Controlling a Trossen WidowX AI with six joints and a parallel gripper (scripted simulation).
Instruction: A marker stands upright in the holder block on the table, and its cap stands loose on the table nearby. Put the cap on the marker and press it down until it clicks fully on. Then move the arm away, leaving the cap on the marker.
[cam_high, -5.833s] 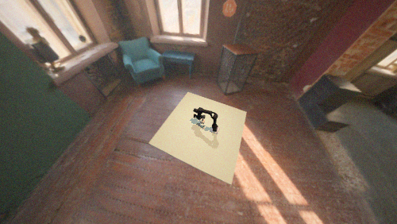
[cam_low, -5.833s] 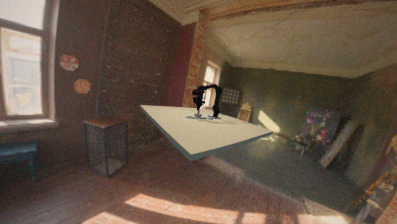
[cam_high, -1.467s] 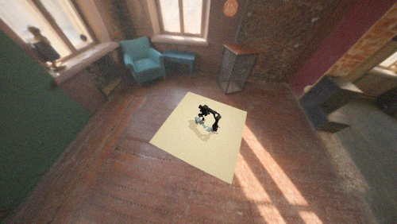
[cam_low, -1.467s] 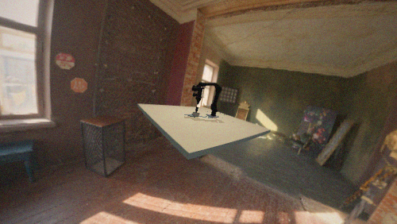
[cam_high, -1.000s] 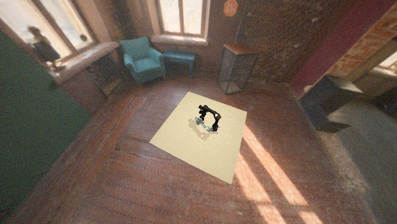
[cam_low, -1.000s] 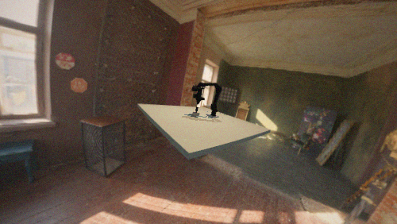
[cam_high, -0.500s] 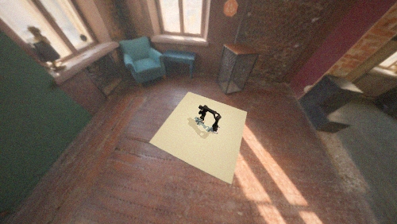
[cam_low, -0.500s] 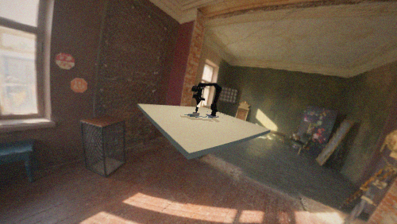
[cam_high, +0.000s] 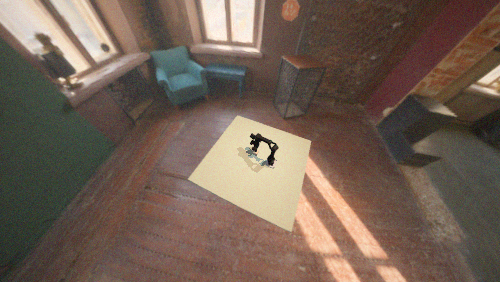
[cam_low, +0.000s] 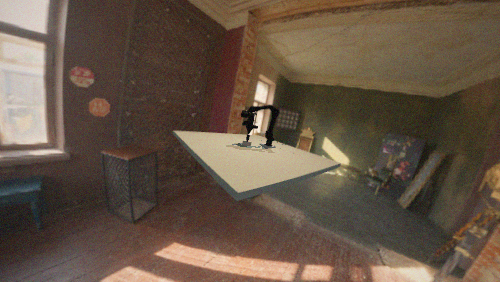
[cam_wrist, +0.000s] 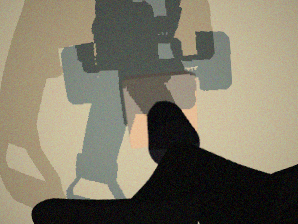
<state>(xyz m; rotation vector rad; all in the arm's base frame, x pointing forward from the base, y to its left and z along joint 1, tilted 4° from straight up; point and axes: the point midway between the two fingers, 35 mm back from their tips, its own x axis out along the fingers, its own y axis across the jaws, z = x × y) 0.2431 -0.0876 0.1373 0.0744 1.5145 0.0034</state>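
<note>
Now: gripper tip 3 cm above the black marker cap.
</note>
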